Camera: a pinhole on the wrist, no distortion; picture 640 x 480 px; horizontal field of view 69.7 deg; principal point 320.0 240.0 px. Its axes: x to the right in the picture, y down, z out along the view. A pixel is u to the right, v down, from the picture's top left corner.
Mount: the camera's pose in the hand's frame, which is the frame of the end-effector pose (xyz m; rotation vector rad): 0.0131 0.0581 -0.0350 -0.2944 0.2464 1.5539
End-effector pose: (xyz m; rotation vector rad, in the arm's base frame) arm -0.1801 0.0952 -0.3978 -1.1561 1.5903 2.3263
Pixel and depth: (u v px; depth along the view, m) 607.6 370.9 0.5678
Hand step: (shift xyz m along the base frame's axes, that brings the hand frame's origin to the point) -0.3552 0.1008 0.6091
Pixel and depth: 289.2 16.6 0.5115
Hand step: -0.5138 0.2174 0.0756
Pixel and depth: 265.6 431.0 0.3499
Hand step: -0.1233 0.2372 0.2447
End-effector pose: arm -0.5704 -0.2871 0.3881 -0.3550 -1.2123 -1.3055
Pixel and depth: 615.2 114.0 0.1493
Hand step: 0.1261 0.0934 0.1517
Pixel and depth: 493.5 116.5 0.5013
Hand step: 0.1448 0.3506 0.4253
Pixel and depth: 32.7 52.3 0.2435
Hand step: -0.1400 0.1386 0.1839
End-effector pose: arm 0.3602 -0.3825 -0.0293 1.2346 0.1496 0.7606
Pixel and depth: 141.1 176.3 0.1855
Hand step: 0.0826 -0.1047 0.1149
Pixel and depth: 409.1 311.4 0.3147
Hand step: -0.0134 -0.1894 0.2686
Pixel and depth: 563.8 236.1 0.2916
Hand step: -0.0352 -0.1072 0.3372
